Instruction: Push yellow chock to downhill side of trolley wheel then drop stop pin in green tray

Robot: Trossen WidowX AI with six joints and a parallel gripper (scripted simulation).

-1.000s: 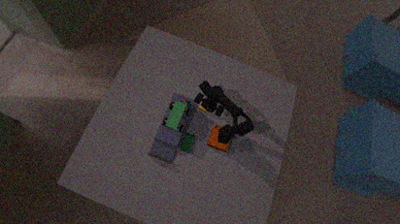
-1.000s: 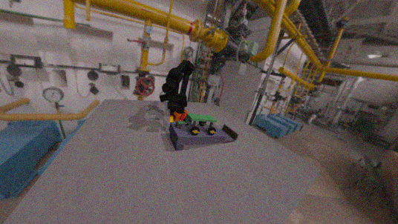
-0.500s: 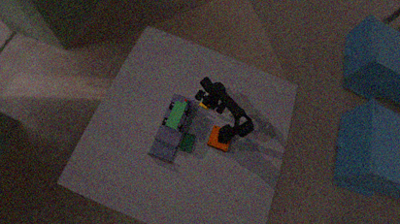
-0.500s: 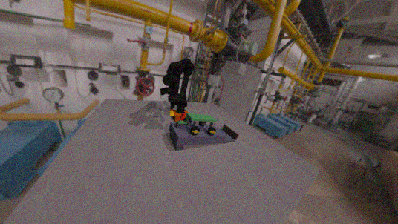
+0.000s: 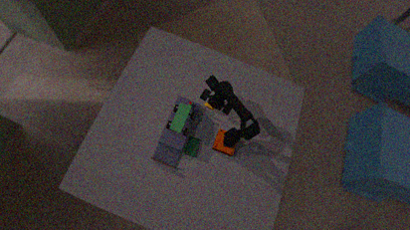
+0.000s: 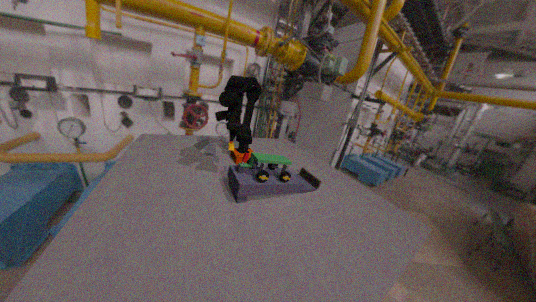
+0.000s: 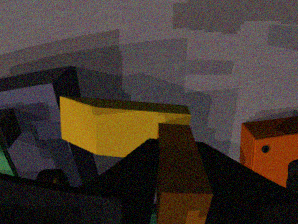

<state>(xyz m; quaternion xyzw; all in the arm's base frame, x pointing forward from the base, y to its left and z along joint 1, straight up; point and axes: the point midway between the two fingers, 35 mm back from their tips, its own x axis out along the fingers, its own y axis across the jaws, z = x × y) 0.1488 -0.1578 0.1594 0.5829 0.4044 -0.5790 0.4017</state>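
Now: the yellow chock 2 cm ahead of my gripper tip, 1 cm to the right of it and 1 cm below it. Round my gripper tip: ramp 18 cm ahead, 11 cm to the left, 13 cm below; stop pin 14 cm ahead, 1 cm to the right, 4 cm below; trolley 18 cm ahead, 10 cm to the left, 6 cm below.
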